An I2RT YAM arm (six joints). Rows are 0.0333 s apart.
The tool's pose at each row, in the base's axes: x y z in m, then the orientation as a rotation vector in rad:
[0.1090 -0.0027 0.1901 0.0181 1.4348 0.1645]
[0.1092 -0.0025 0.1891 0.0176 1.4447 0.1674]
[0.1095 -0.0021 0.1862 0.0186 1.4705 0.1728]
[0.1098 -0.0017 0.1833 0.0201 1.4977 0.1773]
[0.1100 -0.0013 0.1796 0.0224 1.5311 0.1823]
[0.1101 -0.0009 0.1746 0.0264 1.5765 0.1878]
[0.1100 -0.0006 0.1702 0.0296 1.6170 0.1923]
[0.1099 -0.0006 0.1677 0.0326 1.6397 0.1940]
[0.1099 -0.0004 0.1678 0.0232 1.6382 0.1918]
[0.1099 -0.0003 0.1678 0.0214 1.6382 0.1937]
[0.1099 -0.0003 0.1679 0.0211 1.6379 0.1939]
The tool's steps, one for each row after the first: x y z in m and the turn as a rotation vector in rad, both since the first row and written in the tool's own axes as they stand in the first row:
[0.0010 0.0001 0.0001 -0.0014 0.0100 0.0020]
[0.0040 0.0001 0.0000 -0.0020 0.0359 0.0070]
[0.0069 0.0001 -0.0001 -0.0017 0.0631 0.0118]
[0.0106 0.0001 -0.0003 -0.0007 0.0964 0.0175]
[0.0156 -0.0001 -0.0009 0.0020 0.1416 0.0249]
[0.0200 -0.0002 -0.0016 0.0044 0.1819 0.0310]
[0.0224 -0.0005 -0.0020 0.0070 0.2044 0.0345]
[0.0223 -0.0003 -0.0020 0.0019 0.2034 0.0275]
[0.0224 -0.0002 -0.0020 -0.0004 0.2036 0.0277]
[0.0223 -0.0002 -0.0020 -0.0007 0.2034 0.0277]

